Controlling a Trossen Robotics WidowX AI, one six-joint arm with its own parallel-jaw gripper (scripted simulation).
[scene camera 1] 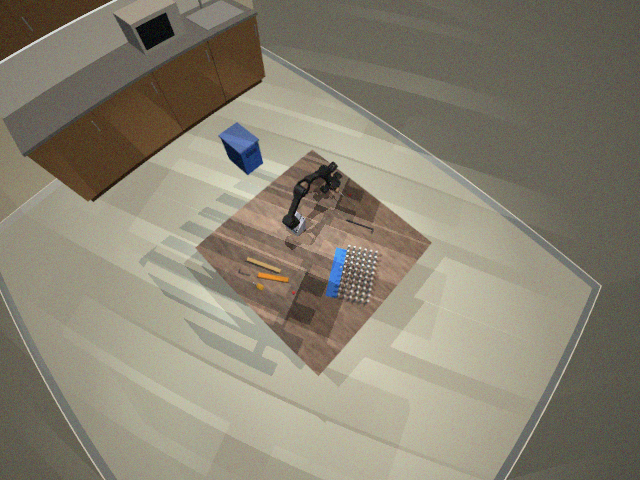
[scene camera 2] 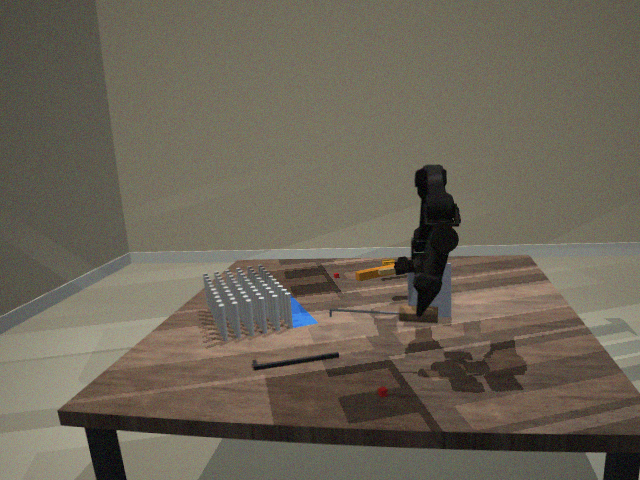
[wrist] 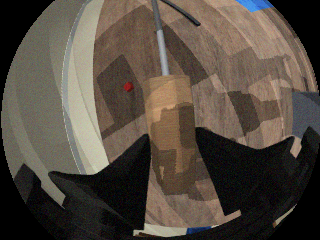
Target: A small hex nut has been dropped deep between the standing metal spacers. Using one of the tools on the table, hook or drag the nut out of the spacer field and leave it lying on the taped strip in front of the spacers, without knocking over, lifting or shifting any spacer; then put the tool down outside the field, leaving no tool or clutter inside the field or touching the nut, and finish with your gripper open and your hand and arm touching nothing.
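You'd find my gripper [scene camera 2: 418, 315] in the picture from scene camera 2, and the wrist view gives me the gripper [wrist: 172, 135] too.
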